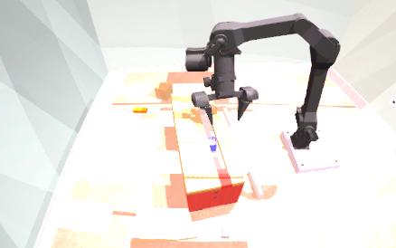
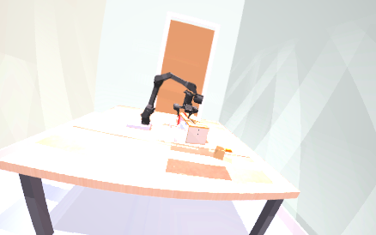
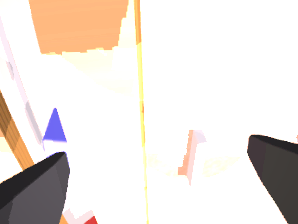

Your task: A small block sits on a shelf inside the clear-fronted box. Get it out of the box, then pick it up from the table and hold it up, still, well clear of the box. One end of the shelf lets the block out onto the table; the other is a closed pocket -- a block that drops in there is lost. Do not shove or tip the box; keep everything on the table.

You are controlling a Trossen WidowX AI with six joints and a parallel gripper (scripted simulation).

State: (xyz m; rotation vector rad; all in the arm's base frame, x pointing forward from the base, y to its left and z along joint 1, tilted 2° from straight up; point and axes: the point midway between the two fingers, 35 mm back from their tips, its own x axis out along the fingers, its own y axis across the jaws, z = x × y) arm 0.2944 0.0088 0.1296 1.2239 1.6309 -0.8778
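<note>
Now: gripper tip 70 mm above the long box, 40 mm short of it and 20 mm to the right of it. From my gripper tip the other things lie so: orange piece (350 mm ahead, 190 mm to the right, 130 mm below); blue block (50 mm to the left, 50 mm below, 40 mm ahead); tan cube (300 mm to the right, 260 mm ahead, 100 mm below).
</note>
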